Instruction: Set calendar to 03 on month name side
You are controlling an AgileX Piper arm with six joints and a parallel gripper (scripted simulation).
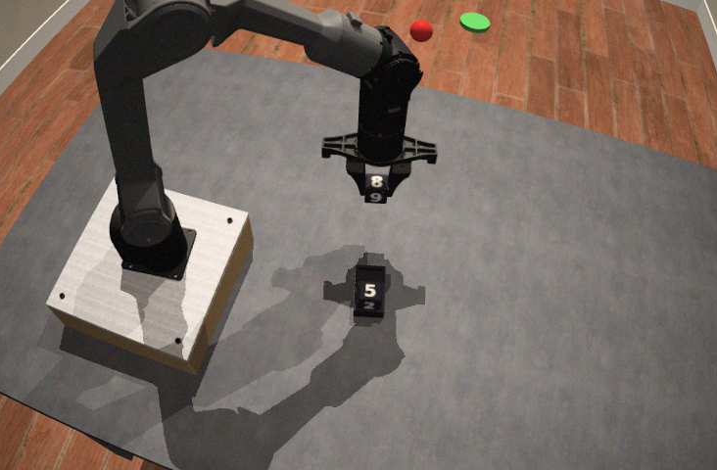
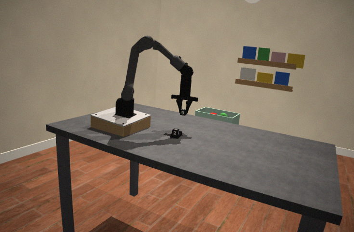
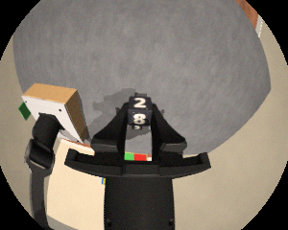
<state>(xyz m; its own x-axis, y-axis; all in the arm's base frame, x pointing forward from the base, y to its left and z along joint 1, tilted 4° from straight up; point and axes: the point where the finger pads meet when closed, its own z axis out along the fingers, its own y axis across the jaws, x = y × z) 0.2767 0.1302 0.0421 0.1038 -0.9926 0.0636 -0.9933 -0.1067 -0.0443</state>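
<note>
Now: hand 120 mm to the left of the black cube, 80 mm above it and 10 mm short of it. Round my hand: dark tray (110 mm to the right, 100 mm below, 10 mm ahead).
</note>
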